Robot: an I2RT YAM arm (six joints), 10 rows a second.
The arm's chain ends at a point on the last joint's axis. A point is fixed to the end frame.
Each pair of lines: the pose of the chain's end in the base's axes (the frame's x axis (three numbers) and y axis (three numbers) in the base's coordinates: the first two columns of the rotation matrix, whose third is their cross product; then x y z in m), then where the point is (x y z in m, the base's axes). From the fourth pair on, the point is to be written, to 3 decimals.
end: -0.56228 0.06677 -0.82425 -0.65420 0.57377 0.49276 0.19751 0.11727 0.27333
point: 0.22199 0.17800 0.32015
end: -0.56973 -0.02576 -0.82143 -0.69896 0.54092 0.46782 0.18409 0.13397 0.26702
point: 0.20346 0.19899 0.31035
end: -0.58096 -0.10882 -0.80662 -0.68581 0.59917 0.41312 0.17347 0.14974 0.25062
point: 0.19423 0.21889 0.28622
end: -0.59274 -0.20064 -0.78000 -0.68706 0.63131 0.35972 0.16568 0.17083 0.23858
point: 0.186 0.244 0.266
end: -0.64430 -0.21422 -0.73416 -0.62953 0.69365 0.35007 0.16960 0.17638 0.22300
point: 0.196 0.249 0.245
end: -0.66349 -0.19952 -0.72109 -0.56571 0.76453 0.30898 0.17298 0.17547 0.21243
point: 0.205 0.247 0.230
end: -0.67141 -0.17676 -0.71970 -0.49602 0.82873 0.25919 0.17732 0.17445 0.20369
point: 0.216 0.244 0.218
